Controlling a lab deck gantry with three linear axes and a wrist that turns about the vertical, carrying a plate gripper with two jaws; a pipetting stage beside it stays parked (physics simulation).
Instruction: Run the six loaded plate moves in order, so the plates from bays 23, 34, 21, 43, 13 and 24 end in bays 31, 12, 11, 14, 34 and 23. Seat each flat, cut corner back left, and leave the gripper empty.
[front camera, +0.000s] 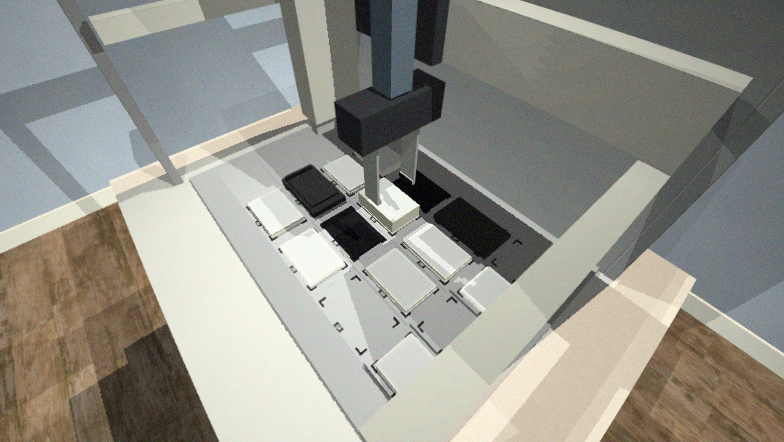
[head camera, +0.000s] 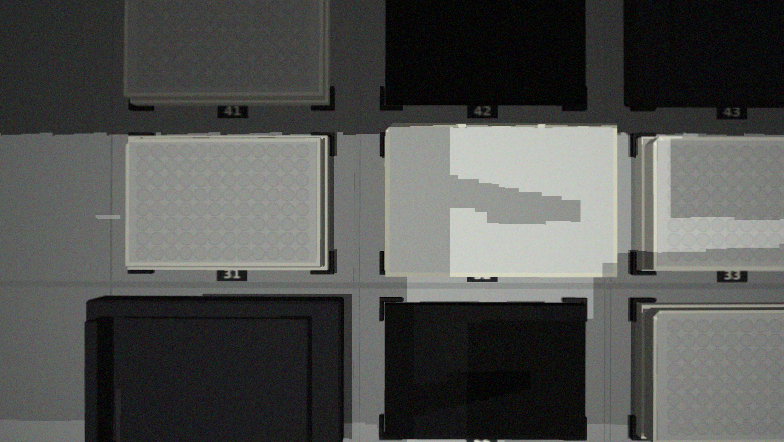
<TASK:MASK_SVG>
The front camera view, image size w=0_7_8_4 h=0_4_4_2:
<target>my gripper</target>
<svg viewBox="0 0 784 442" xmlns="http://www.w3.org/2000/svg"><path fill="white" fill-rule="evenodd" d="M418 68L413 70L412 90L392 99L369 87L334 101L338 138L363 157L365 195L377 206L382 204L379 186L379 149L402 138L401 171L399 176L412 186L415 184L420 128L441 118L446 82Z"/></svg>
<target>black block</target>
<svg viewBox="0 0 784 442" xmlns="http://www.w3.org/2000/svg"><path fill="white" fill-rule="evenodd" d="M350 206L321 224L355 260L384 241L385 238Z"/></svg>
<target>black block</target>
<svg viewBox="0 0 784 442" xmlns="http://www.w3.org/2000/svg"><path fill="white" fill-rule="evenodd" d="M392 182L420 205L419 208L425 212L450 196L449 193L418 170L416 170L415 184L412 186L401 177Z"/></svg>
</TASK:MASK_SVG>
